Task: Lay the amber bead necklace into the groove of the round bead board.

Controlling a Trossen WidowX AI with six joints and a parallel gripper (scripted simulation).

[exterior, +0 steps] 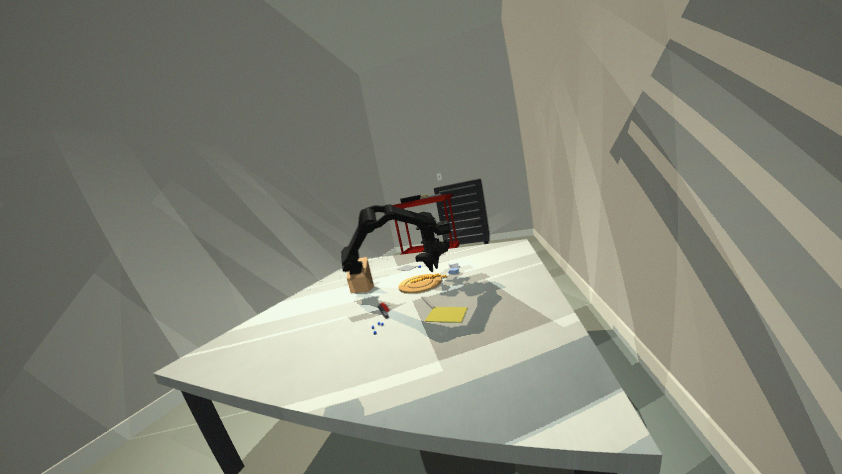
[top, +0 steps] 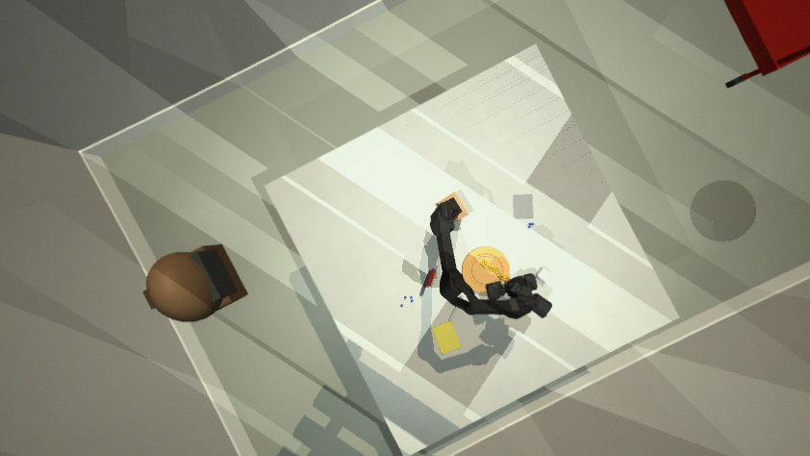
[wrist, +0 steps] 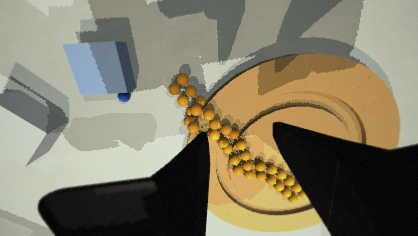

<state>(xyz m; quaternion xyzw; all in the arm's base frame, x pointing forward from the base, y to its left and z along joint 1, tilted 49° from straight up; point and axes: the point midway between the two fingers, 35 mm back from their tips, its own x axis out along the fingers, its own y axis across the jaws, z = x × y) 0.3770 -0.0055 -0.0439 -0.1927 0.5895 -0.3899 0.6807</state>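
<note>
The round bead board lies 70 mm behind my gripper tip, 40 mm below it and 30 mm to the right of it. From my gripper tip the other things lie so: light blue cube (80 mm ahead, 70 mm to the left, 40 mm below); then red-handled tool (260 mm to the right, 160 mm behind, 40 mm below); then white cube (170 mm to the left, 70 mm ahead, 40 mm below).
</note>
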